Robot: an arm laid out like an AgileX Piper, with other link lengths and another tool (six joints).
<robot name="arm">
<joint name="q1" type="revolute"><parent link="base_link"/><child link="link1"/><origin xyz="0 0 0.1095" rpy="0 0 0"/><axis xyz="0 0 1"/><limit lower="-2.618" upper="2.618"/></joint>
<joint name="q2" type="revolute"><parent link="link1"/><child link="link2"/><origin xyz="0 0 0" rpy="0 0 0"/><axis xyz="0 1 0"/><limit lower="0" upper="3.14"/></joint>
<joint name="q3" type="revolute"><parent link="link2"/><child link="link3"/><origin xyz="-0.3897 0 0.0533" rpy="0 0 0"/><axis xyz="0 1 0"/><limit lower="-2.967" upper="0"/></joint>
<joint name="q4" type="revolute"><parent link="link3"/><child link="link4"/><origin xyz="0.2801 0 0.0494" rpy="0 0 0"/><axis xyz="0.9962 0 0.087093"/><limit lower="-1.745" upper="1.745"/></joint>
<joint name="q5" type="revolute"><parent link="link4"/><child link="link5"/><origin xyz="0 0 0" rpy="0 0 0"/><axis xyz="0 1 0"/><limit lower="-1.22" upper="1.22"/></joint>
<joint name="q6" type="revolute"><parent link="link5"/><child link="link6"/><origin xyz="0.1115 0 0.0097" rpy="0 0 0"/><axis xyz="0.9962 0 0.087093"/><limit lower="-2.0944" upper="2.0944"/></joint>
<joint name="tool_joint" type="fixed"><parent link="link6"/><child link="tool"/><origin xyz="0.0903 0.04 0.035" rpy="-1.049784 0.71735 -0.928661"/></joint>
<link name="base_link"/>
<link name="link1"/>
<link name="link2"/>
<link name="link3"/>
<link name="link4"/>
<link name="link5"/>
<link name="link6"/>
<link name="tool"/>
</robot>
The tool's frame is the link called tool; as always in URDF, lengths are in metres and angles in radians.
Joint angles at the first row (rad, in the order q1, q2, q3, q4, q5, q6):
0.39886 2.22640 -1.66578 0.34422 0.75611 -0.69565
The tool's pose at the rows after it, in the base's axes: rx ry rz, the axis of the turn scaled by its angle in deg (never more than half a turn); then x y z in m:
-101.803, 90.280, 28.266, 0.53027, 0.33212, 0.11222
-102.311, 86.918, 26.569, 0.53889, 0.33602, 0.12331
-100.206, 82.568, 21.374, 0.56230, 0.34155, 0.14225
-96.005, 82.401, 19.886, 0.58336, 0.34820, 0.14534
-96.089, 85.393, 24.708, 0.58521, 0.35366, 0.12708
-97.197, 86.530, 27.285, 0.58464, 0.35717, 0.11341
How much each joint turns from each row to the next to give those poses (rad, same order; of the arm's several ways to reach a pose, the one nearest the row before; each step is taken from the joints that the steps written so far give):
-0.00001 -0.00180 -0.00885 0.04351 0.01332 -0.05899
0.00001 0.00001 -0.03010 0.00672 -0.01350 -0.03322
-0.00001 0.00194 -0.04339 0.00002 -0.07143 -0.01252
-0.00241 0.03221 -0.04916 0.02105 -0.03996 0.02744
-0.00441 0.05819 -0.06843 0.01851 0.08734 0.01894
0.00000 0.03732 -0.03964 0.00423 0.04918 0.00000

